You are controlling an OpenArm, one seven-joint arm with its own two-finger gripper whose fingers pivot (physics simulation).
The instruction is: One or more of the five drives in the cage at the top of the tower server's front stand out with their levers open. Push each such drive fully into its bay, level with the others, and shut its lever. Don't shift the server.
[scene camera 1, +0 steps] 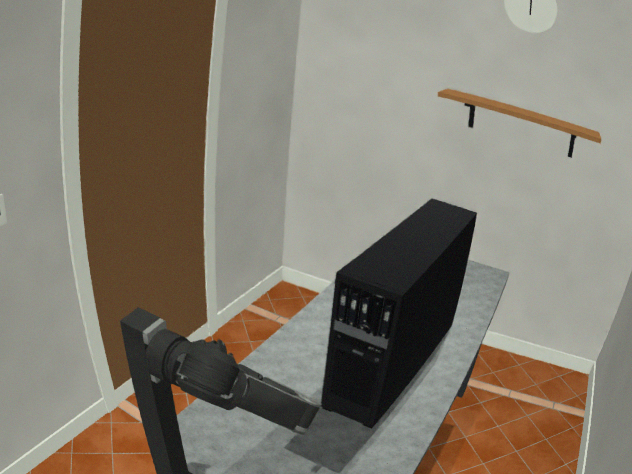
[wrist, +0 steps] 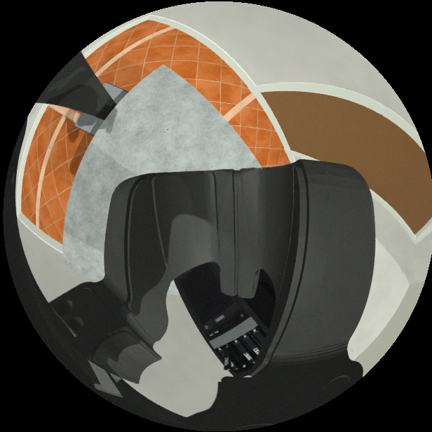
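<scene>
The black tower server (scene camera 1: pixel 428 275) (wrist: pixel 200 295) stands upright on the table, its cage of five upright drives at the top of its front. In the scene view the fourth drive from the left (scene camera 1: pixel 376 316) looks darker than the others and seems to stand out, with a lever-like part low in front of it. The other drives look level with each other. In the wrist view the drives (wrist: pixel 242 352) show small and partly hidden behind the gripper. My gripper (scene camera 1: pixel 312 419) (wrist: pixel 244 235) is shut and empty, in front of the server's lower left part, well below the cage. Contact cannot be told.
The grey table (scene camera 1: pixel 285 357) (wrist: pixel 165 120) runs under the server and arm. The arm's dark post (scene camera 1: pixel 153 408) stands at the table's left front. A wooden shelf (scene camera 1: pixel 520 113) is on the back wall, far above the table.
</scene>
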